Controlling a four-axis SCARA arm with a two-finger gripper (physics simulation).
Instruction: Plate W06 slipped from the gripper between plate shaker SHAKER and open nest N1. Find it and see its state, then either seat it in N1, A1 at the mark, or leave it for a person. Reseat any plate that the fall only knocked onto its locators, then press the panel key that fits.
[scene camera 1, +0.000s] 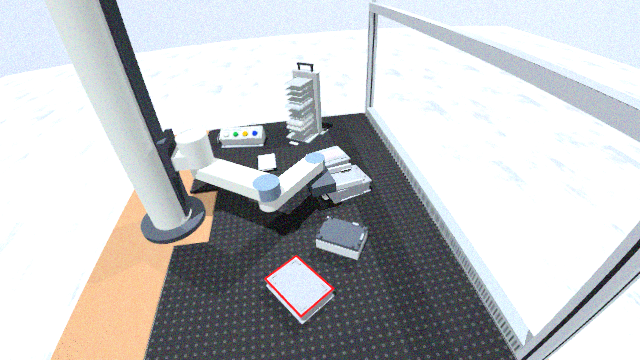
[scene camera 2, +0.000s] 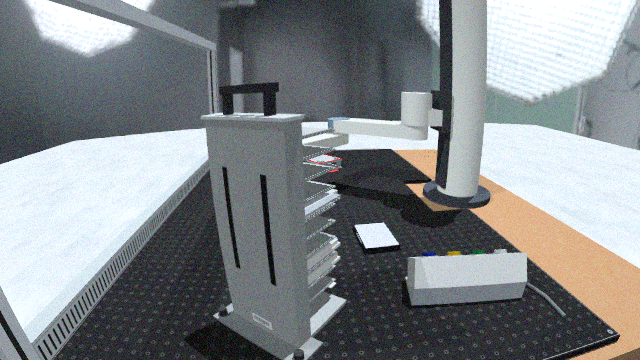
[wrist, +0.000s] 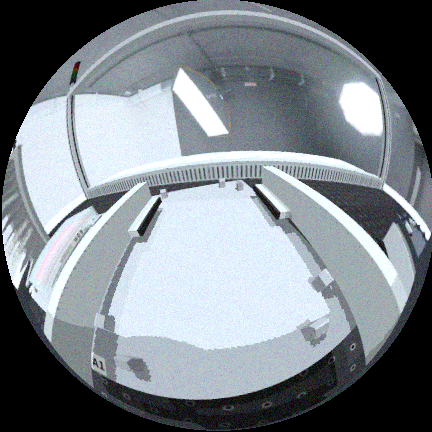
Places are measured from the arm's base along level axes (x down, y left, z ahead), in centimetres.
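Pixels of known places: gripper, fingertip midpoint: (scene camera 1: 356, 173) (wrist: 204, 182); arm's base, origin of the base link: (scene camera 1: 174, 219) (scene camera 2: 456, 195).
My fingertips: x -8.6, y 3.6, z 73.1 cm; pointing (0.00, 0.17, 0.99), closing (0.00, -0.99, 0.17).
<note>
Ahead of a thing's pixels: the offset from my fingertips to its top centre. "spot": to the spot under its first point.
My gripper (wrist: 204, 182) is shut with nothing between its fingers, low over a pale nest {dx +0.7, dy +0.0, dz -4.1 cm} (scene camera 1: 352, 187) (wrist: 200, 372) with small corner locators. The mark A1 (wrist: 99, 363) is at its near left corner. The fingertips are hidden in both scene views. A pale flat piece (wrist: 400, 247) shows outside the right finger, partly hidden; I cannot tell whether it is W06. The dark-topped shaker {spot: dx +1.8, dy -28.6, dz -11.6 cm} (scene camera 1: 342, 234) (wrist: 421, 242) stands beyond. A pink-striped plate {dx +0.6, dy +17.9, dz -8.1 cm} (wrist: 62, 250) lies on the neighbouring nest. The panel {dx -1.1, dy +48.3, dz -48.0 cm} (scene camera 1: 242, 137) (scene camera 2: 465, 282) has white, green, yellow and blue keys.
A red-outlined pale station {dx +2.7, dy -43.0, dz -27.3 cm} (scene camera 1: 300, 286) stands near the front. The tall plate rack (scene camera 1: 316, 102) (scene camera 2: 255, 210) stands at the back in scene camera 1. A small white pad {dx +5.9, dy +25.2, dz -35.7 cm} (scene camera 1: 267, 161) (scene camera 2: 376, 236) lies near the panel. A framed glass screen {spot: dx -24.8, dy +64.8, dz +25.3 cm} (scene camera 1: 372, 60) runs along the right side.
</note>
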